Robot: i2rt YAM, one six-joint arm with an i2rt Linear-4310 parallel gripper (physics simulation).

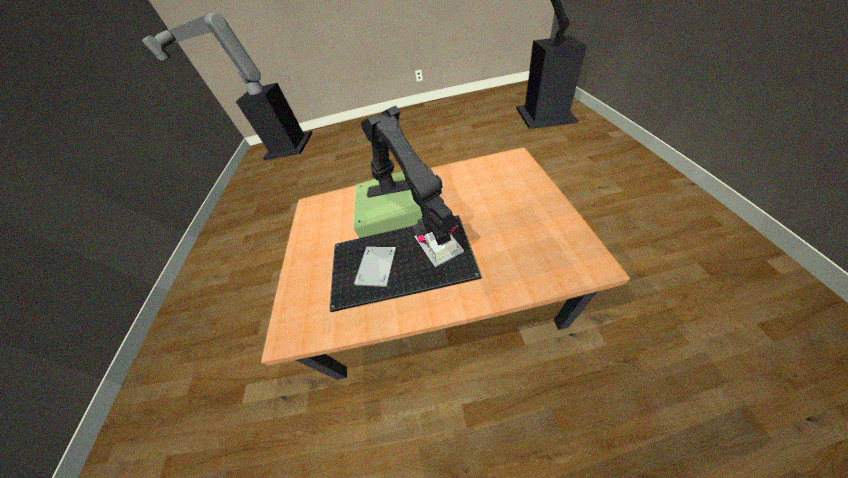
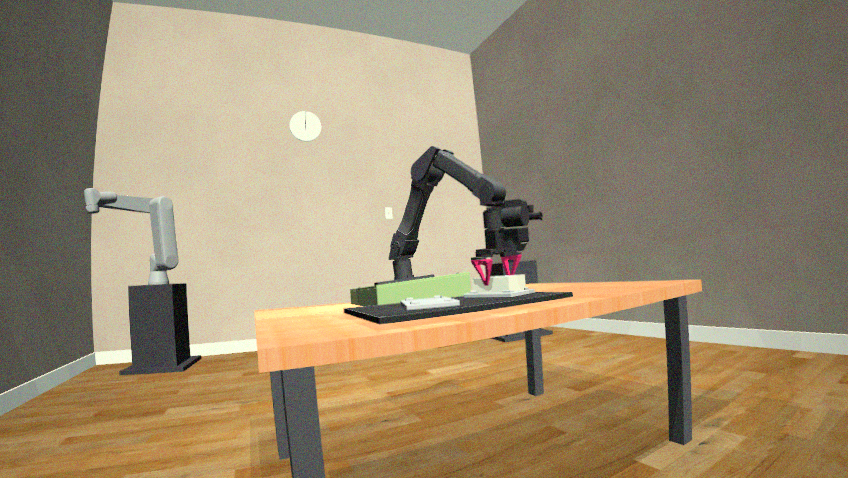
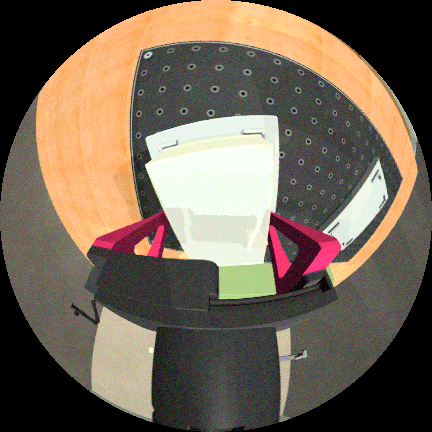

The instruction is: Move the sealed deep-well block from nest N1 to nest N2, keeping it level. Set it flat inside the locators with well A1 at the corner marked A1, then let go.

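Places are measured from the arm's base along level axes (x ahead, y left, z up), in metres.
Pixels of known places: gripper, fingertip midpoint: [image 2: 498,282] [image 3: 216,215]; arm's base, link origin: [image 1: 389,189].
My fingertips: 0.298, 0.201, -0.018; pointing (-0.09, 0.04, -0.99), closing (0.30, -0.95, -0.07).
Observation:
Ahead of a thing's pixels: the offset from my fingertips to its middle, as dx, dy, dz. Level surfaces: height alone.
The sealed deep-well block {+0.004, -0.002, -0.003} [image 1: 443,249] [image 2: 506,282] [image 3: 213,181] is a cream-white box. It sits flat on the pale nest plate {+0.003, -0.002, -0.027} [image 3: 209,128] at the right end of the black perforated board {+0.048, -0.148, -0.042} [image 1: 414,279] [image 2: 385,313] [image 3: 225,80]. My gripper [image 1: 437,234] [image 2: 495,268] [image 3: 216,215] is open. Its magenta fingers stand one on each side of the block's near end, down around its top. The other nest plate {+0.074, -0.236, -0.027} [image 1: 375,266] [image 2: 430,302] [image 3: 358,209] lies empty at the board's left, with dark corner locators. I cannot read the A1 marks.
The arm stands on a green base [image 1: 382,211] [image 2: 409,289] [image 3: 245,280] behind the board, on a wooden table {dz -0.050} [image 1: 533,237] [image 2: 355,339]. A grey arm on a dark pedestal [image 1: 272,119] [image 2: 159,321] and a second pedestal [image 1: 551,77] stand on the floor far off.

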